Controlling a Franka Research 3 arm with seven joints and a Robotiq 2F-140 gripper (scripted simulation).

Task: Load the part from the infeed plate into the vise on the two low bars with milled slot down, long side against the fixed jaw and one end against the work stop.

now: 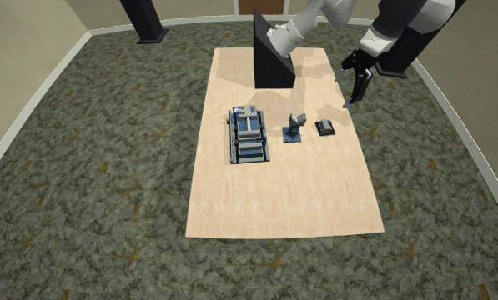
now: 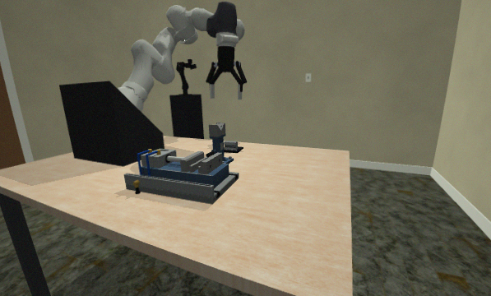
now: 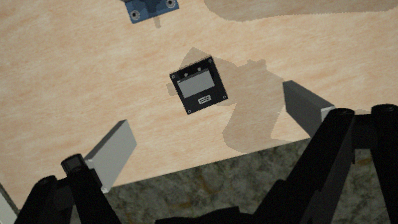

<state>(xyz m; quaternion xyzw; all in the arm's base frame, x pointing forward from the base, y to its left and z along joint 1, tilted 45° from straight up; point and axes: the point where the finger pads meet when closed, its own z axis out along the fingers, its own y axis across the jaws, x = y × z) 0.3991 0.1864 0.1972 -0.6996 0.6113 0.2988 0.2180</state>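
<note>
Now: hand 23 cm above the grey part and 1 cm short of it. Round my hand: cylinder rod: 39 cm to the right, 18 cm below, 8 cm ahead; black infeed plate: 26 cm below, 2 cm to the left, 1 cm ahead; work stop: 33 cm to the right, 17 cm below, 16 cm ahead.
</note>
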